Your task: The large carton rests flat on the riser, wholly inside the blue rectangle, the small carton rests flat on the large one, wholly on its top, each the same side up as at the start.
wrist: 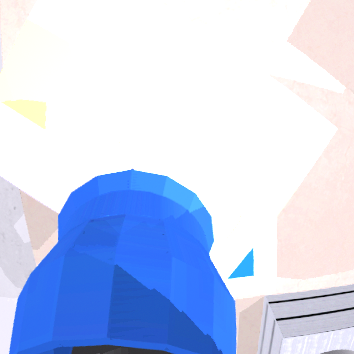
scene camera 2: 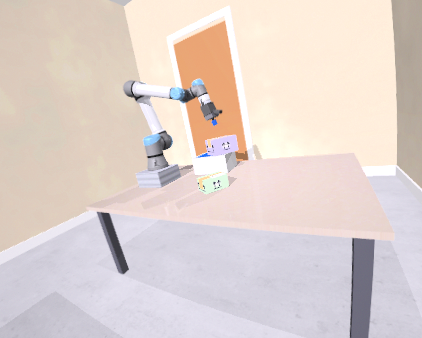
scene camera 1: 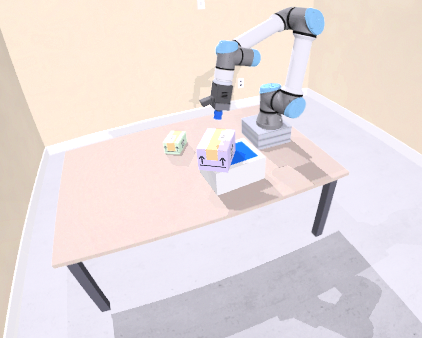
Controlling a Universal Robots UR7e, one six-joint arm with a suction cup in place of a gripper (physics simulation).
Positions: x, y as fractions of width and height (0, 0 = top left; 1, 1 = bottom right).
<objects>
white riser: wrist 0.72, 0.77; scene camera 2 0.48, 0.49; scene camera 1 0.59, 0.49
</objects>
